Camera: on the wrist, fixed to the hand. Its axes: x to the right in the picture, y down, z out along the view.
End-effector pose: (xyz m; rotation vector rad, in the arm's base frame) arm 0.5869 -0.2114 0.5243 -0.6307 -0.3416 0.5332
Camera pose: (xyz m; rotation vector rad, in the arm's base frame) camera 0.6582 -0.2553 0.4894 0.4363 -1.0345 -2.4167
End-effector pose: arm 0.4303 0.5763 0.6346 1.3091 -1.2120 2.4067
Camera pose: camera 0.3782 0.6483 0.6522 0.9913 0.8800 -0.2505
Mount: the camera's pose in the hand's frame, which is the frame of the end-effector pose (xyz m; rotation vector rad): 0.0282 -0.0337 -0.0793 0.0858 0.2307 3.1311
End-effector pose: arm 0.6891 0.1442 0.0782 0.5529 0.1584 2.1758
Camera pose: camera 0.6635 0.1935 0.0065 -0.0231 0.3449 -0.9263
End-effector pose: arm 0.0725 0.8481 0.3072 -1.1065 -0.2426 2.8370
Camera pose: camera 0.1064 0.8943 0.2369 0.3016 -0.8030 -0.0397
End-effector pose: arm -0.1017 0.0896 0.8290 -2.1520 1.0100 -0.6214
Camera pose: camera -0.1208 0.0538 0.9101 1.1334 2.3111 0.7237
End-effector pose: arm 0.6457 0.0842 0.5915 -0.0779 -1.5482 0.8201
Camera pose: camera 0.7254 0.1088 0.6271 1.8130 -0.2395 -1.7291
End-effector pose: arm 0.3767 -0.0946 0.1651 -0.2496 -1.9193 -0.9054
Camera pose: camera 0.3988 -0.1780 0.1929 -1.8565 0.3166 1.2317
